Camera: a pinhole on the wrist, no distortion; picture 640 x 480 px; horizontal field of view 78.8 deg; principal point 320.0 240.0 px. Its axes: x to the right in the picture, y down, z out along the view. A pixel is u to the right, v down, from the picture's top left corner.
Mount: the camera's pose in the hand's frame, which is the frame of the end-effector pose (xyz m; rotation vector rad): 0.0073 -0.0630 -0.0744 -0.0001 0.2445 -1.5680
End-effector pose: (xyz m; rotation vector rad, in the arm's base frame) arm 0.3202 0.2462 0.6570 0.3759 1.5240 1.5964
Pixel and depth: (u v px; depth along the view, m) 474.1 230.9 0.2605
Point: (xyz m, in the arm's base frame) 0.4943 0.3568 0.4888
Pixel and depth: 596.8 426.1 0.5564
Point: 0.5882 0.6758 0.1195
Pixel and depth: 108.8 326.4 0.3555
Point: 0.4219 0.5521 0.7345
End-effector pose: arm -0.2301 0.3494 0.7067 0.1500 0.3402 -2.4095
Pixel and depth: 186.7 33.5 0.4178
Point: -0.1195 0.3209 1.1065
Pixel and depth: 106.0 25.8 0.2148
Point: -0.1641 0.3331 0.8821
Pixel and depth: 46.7 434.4 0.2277
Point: -0.3119 0.1634 0.8118
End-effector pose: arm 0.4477 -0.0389 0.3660 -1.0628 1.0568 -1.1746
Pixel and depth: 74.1 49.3 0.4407
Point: 0.8844 0.1368 0.3124
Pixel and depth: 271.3 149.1 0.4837
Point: 0.8482 0.0142 0.5209
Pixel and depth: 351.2 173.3 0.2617
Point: 0.6078 -0.0386 0.5209
